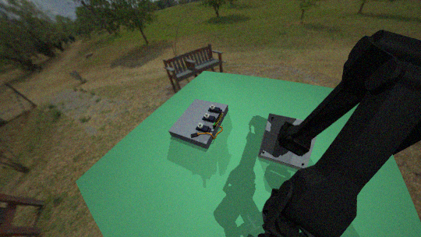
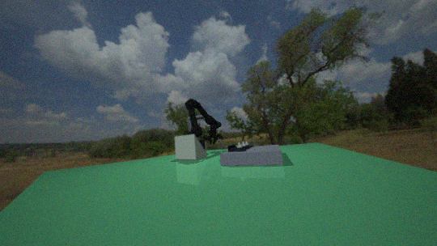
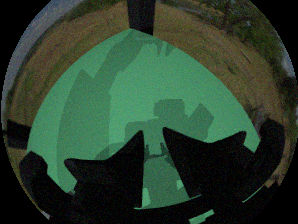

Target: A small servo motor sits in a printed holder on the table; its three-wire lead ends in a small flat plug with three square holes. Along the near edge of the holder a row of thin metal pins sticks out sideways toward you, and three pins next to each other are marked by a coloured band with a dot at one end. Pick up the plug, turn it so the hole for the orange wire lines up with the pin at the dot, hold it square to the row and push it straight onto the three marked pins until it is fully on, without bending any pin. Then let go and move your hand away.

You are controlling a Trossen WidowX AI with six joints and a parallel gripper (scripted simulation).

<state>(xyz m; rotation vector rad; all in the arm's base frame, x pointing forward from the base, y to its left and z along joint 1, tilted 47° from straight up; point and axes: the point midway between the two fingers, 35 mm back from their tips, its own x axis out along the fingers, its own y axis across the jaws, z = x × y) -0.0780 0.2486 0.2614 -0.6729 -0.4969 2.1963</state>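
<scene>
The servo lies 470 mm ahead of my gripper tip, 340 mm to the right of it and 30 mm below it. Round my gripper tip: holder 570 mm ahead, 320 mm to the right, 50 mm below.
</scene>
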